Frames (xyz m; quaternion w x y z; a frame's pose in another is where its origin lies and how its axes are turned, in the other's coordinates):
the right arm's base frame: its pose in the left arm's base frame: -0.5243 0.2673 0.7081 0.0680 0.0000 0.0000 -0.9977
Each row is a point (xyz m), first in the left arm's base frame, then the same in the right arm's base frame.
Working: the left arm's base frame: its pose in the right arm's base frame: -0.4832 0.3360 -0.7081 0.0680 0.0000 0.0000 0.9977

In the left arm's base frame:
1: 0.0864 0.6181 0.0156
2: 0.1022 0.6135 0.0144
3: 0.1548 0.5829 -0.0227
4: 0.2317 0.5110 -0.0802
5: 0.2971 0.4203 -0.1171
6: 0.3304 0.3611 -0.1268
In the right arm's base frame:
1: -0.6527 -0.2647 -0.6925
2: -0.6677 -0.2580 -0.6937
3: -0.7156 -0.2205 -0.7308
4: -0.7821 -0.1389 -0.7883
5: -0.8346 -0.0401 -0.8252
6: -0.8595 0.0230 -0.8349

